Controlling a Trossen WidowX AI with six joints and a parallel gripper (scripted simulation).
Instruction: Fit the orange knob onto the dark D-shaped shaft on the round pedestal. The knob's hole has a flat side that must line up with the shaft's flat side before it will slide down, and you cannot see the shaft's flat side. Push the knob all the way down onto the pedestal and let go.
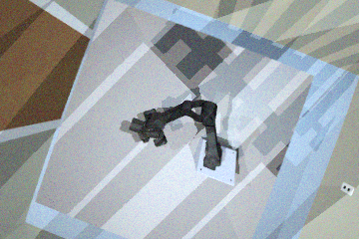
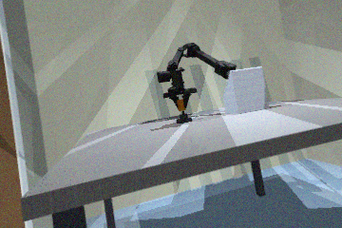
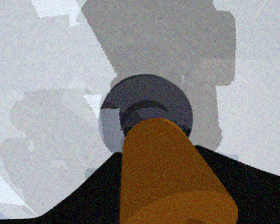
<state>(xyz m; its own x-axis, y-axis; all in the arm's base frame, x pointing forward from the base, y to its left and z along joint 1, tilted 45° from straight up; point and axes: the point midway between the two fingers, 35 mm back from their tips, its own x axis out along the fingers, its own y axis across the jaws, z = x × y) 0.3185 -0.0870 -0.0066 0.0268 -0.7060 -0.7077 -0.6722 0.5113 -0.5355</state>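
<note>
The orange knob is 2 cm above my gripper tip. From my gripper tip the other things lie so: dark round pedestal (4 cm below).
</note>
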